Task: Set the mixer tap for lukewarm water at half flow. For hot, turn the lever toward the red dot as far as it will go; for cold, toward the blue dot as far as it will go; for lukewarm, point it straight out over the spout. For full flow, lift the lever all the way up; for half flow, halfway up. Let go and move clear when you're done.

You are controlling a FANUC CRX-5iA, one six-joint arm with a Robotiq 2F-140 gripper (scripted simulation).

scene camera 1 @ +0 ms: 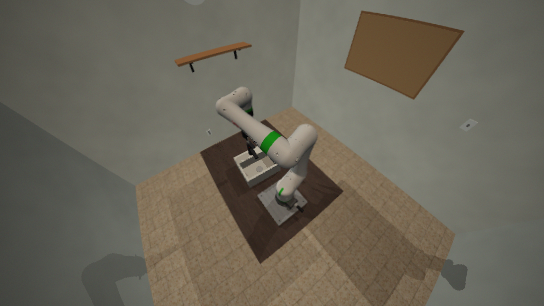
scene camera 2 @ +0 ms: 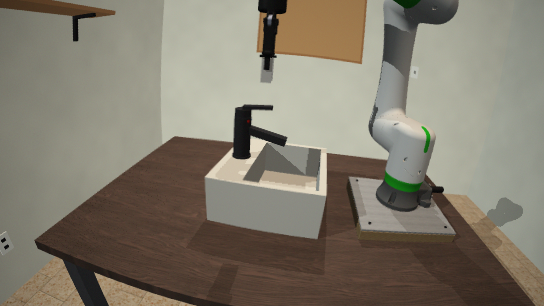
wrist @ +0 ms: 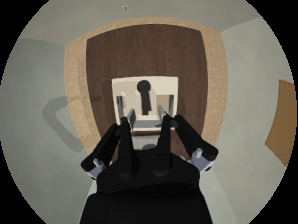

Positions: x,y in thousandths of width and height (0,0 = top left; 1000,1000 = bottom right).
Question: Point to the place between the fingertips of my gripper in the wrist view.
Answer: At 492,498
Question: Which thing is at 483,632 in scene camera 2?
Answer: A white sink basin.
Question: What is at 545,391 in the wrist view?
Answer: A white sink basin.
